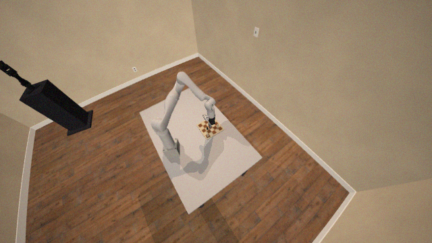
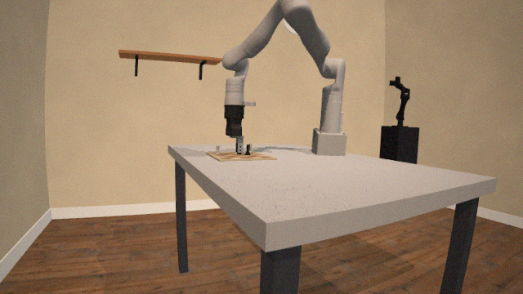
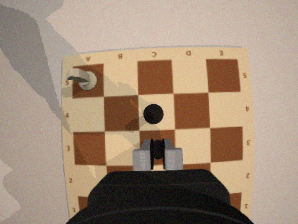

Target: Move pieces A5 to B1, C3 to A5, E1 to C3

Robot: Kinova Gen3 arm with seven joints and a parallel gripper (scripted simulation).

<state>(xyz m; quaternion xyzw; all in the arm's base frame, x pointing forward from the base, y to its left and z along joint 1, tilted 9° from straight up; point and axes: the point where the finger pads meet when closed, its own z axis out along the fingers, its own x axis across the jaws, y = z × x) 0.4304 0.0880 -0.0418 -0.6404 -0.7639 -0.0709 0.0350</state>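
The chessboard lies 30 mm below my hand.
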